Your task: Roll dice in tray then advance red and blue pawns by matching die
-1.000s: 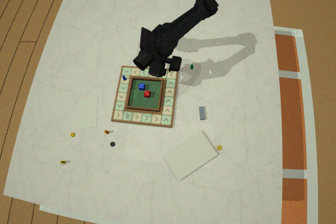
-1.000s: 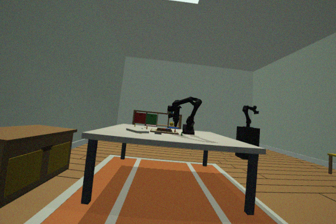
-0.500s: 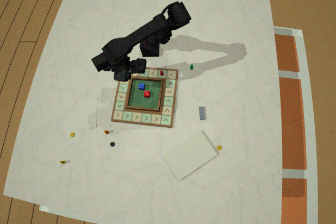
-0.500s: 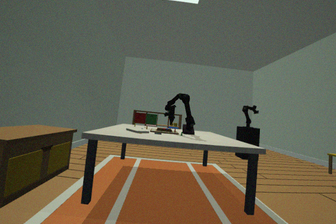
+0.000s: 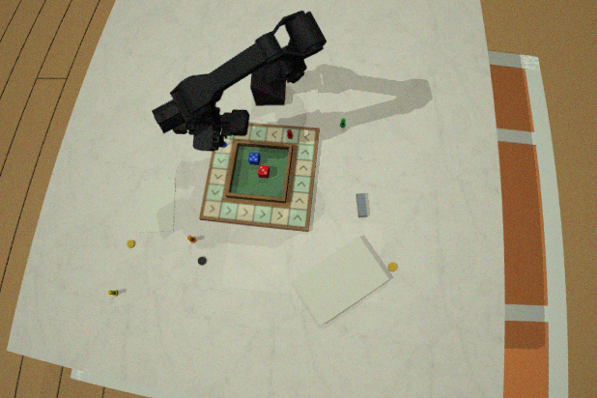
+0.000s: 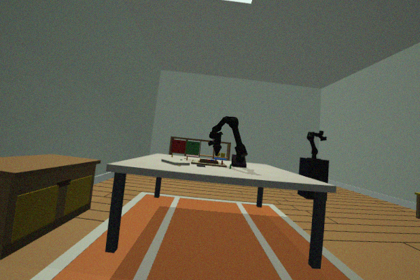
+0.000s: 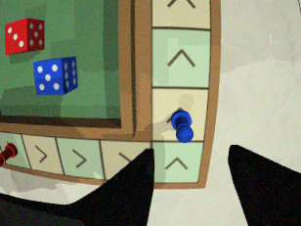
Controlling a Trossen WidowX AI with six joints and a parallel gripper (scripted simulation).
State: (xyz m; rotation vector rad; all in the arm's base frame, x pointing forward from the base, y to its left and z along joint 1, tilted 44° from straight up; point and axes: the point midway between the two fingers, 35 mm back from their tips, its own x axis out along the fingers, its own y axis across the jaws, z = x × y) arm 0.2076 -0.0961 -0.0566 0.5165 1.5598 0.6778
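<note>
Right now the blue pawn is 4 cm below my gripper tip. Also, from my gripper tip: green tray (12 cm to the left, 7 cm ahead, 6 cm below); then orange pawn (27 cm ahead, 5 cm below, 3 cm to the right); then red pawn (18 cm to the left, 5 cm behind, 4 cm below).
</note>
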